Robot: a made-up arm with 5 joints. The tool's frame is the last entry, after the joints.
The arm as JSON. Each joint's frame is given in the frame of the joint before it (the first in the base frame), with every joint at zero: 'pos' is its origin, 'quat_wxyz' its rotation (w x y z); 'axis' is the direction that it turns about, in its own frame. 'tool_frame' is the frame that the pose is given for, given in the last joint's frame.
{
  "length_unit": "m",
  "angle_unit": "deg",
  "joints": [
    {
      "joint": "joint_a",
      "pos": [
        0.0,
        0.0,
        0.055
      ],
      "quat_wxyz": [
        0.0,
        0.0,
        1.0,
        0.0
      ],
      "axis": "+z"
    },
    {
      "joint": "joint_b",
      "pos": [
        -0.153,
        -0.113,
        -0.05
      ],
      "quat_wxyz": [
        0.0,
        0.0,
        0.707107,
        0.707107
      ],
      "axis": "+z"
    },
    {
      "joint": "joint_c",
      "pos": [
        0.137,
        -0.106,
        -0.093
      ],
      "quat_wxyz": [
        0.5,
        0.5,
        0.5,
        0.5
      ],
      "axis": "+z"
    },
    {
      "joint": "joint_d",
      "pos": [
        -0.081,
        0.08,
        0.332
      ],
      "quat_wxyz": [
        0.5,
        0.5,
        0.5,
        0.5
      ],
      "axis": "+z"
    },
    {
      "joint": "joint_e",
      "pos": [
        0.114,
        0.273,
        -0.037
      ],
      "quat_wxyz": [
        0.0,
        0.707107,
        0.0,
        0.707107
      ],
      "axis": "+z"
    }
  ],
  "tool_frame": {
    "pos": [
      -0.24,
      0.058,
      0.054
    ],
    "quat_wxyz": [
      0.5,
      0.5,
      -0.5,
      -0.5
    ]
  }
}
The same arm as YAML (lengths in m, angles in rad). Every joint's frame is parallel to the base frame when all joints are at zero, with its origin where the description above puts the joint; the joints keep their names.
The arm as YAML. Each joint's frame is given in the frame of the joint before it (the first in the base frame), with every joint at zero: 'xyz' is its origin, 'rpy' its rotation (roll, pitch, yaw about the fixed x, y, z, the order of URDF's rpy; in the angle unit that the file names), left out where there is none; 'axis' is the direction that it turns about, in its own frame. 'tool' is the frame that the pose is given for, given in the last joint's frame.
units:
  length: m
  angle: rad
joints:
  - name: joint_a
    type: revolute
    origin:
      xyz: [0.0, 0.0, 0.055]
    axis: [0.0, 0.0, -1.0]
  - name: joint_b
    type: revolute
    origin:
      xyz: [0.153, -0.113, 0.05]
    axis: [0.0, 1.0, 0.0]
  - name: joint_c
    type: revolute
    origin:
      xyz: [0.137, -0.093, 0.106]
    axis: [1.0, 0.0, 0.0]
  - name: joint_d
    type: revolute
    origin:
      xyz: [0.332, 0.08, 0.081]
    axis: [0.0, 0.0, -1.0]
  - name: joint_e
    type: revolute
    origin:
      xyz: [0.273, 0.114, 0.037]
    axis: [0.0, 1.0, 0.0]
tool:
  origin:
    xyz: [-0.058, 0.054, 0.24]

